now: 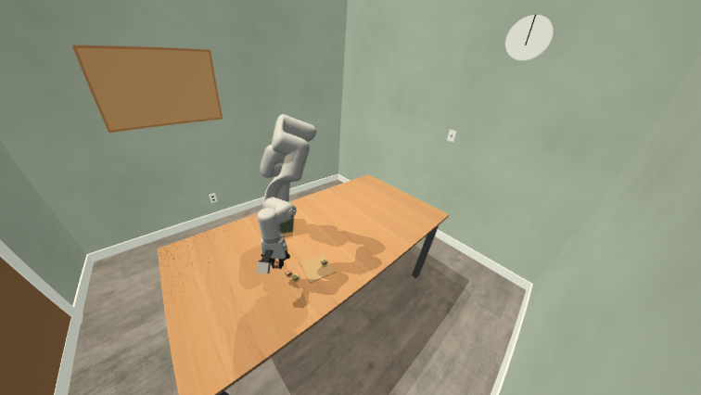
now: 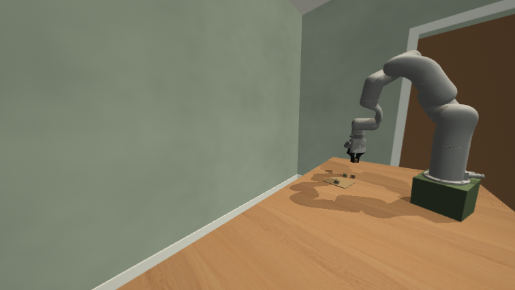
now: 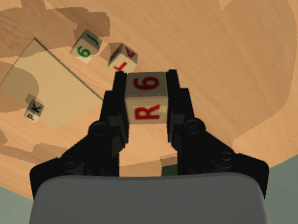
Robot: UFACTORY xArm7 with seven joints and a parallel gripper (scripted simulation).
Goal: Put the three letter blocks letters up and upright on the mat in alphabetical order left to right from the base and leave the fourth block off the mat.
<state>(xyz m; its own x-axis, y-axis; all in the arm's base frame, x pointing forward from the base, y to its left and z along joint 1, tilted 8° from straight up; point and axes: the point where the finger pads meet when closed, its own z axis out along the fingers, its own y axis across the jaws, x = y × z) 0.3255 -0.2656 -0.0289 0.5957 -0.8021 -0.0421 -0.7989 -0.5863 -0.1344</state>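
The tan mat lies 170 mm to the left of my hand, 120 mm below it and 80 mm ahead of it. Round my hand: green-topped block 110 mm below, 50 mm to the left, 50 mm ahead.
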